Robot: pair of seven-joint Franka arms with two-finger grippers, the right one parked.
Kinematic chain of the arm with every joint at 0, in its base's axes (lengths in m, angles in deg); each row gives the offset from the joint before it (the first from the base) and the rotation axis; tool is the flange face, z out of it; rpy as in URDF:
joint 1: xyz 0 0 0.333 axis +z
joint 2: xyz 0 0 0 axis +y
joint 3: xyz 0 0 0.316 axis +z
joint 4: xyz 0.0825 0 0 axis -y
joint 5: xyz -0.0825 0 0.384 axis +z
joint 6: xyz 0 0 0 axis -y
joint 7: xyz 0.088 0 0 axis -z
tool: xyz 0 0 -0.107 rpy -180 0 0
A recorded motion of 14 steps. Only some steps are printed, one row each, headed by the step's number.
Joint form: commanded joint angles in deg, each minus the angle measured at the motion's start. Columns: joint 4, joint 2, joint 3, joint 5, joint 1, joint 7, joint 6.
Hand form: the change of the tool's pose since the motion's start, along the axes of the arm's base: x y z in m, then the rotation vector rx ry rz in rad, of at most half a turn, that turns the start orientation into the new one. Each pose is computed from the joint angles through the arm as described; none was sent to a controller.
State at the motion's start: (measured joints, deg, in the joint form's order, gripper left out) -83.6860 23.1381 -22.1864 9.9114 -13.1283 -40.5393 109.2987
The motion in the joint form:
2: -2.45 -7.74 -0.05 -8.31 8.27 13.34 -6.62
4: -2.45 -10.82 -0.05 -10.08 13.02 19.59 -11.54
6: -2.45 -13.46 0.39 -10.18 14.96 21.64 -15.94
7: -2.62 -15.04 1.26 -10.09 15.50 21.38 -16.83
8: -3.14 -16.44 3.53 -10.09 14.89 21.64 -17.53
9: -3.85 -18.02 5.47 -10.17 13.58 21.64 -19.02
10: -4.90 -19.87 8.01 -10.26 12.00 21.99 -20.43
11: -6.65 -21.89 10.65 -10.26 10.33 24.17 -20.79
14: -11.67 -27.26 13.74 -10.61 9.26 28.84 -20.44
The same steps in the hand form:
2: 0.0006 0.0839 0.0538 -0.0520 0.0635 -0.0655
4: 0.0000 0.1335 0.0783 -0.0482 0.0928 -0.0924
6: -0.0101 0.1594 0.0979 -0.0231 0.1178 -0.0905
7: -0.0141 0.1732 0.1103 -0.0132 0.1076 -0.0622
8: -0.0171 0.1883 0.1178 -0.0022 0.1037 -0.0385
9: -0.0260 0.1939 0.1246 0.0107 0.1137 -0.0282
10: -0.0355 0.2029 0.1314 0.0229 0.1233 -0.0179
11: -0.0446 0.2123 0.1357 0.0322 0.1233 -0.0389
14: -0.0690 0.2329 0.1454 0.0374 0.1103 -0.0841

